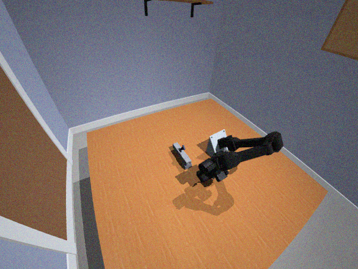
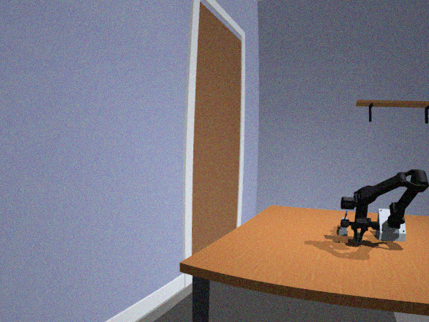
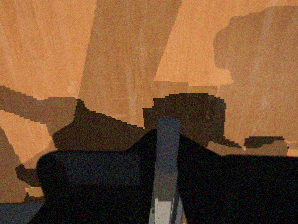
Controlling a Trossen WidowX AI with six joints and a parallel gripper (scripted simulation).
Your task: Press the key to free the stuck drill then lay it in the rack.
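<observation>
Now: the drill 4 cm to the right of my gripper tip and 3 cm above it. Round my gripper tip: dark key 6 cm ahead, 23 cm to the right, 7 cm above; then grey holder block 7 cm ahead, 22 cm to the right, 2 cm above; then grey rack 5 cm to the right.
</observation>
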